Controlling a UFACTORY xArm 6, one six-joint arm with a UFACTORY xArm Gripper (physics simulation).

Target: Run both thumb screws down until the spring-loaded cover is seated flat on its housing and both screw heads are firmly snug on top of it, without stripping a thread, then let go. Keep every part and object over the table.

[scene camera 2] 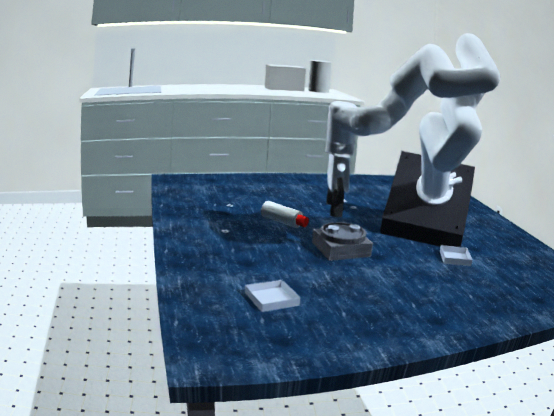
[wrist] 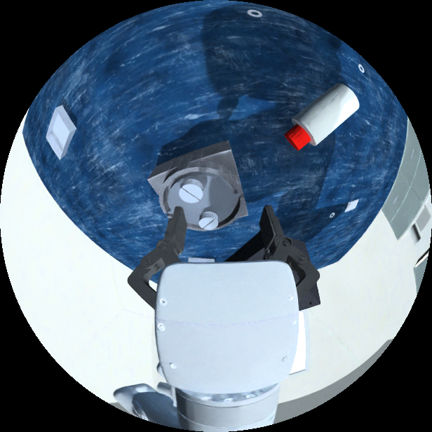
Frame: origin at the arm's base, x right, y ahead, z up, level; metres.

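Seen in the pictures: gripper, fingertip midpoint: (scene camera 2: 333, 210); arm's base, origin of the base link: (scene camera 2: 434, 188).
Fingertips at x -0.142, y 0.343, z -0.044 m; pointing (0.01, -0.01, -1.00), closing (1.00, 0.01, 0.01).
Observation:
Offsets run from my fingertips to a thing's top centre.
The round grey cover @[dx -0.030, dy -0.029, dz -0.046 m] (scene camera 2: 344, 237) (wrist: 225, 192) sits on the square grey housing @[dx -0.030, dy -0.029, dz -0.045 m] (scene camera 2: 350, 251) (wrist: 217, 152). One silver slotted thumb screw @[dx -0.039, dy +0.002, dz -0.034 m] (scene camera 2: 332, 229) (wrist: 191, 191) stands at the cover's left in the scene view. The other thumb screw @[dx -0.021, dy -0.059, dz -0.035 m] (scene camera 2: 354, 228) (wrist: 208, 221) stands at its right. Both heads show knurled sides above the cover; whether they touch it, and any gap under the cover, cannot be told. My gripper (scene camera 2: 336, 209) (wrist: 223, 214) is open and empty, above and behind the housing in the scene view. In the wrist view one fingertip overlaps the cover's lower left edge.
A white bottle @[dx +0.145, dy +0.121, dz -0.051 m] (scene camera 2: 280, 212) (wrist: 330, 112) with a red cap @[dx +0.106, dy +0.073, dz -0.061 m] (scene camera 2: 302, 220) (wrist: 298, 137) lies left of the housing in the scene view. A white tray @[dx -0.329, dy +0.161, dz -0.081 m] (scene camera 2: 274, 296) (wrist: 57, 134) stands in front, a smaller tray @[dx -0.069, dy -0.373, dz -0.081 m] (scene camera 2: 456, 256) to the right. The black base plate (scene camera 2: 400, 200) is behind right.

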